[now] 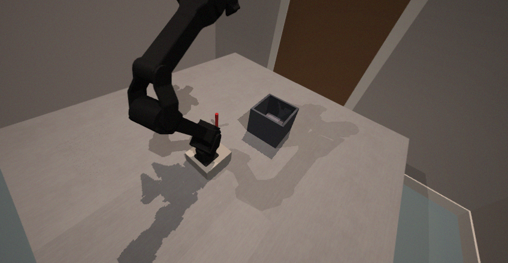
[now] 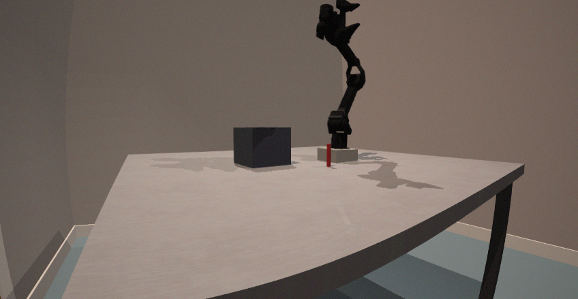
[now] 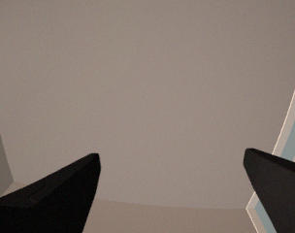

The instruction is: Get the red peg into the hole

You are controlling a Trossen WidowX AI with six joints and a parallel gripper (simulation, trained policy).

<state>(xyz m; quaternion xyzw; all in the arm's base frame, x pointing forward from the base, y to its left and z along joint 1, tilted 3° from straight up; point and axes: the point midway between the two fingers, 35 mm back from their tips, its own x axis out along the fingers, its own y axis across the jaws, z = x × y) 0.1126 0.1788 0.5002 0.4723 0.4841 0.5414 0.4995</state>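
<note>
Right now the red peg is 51 cm below my gripper tip, 10 cm to the right of it and 7 cm ahead of it. Also, from my gripper tip: plate (51 cm below, 29 cm to the right, 24 cm ahead).
</note>
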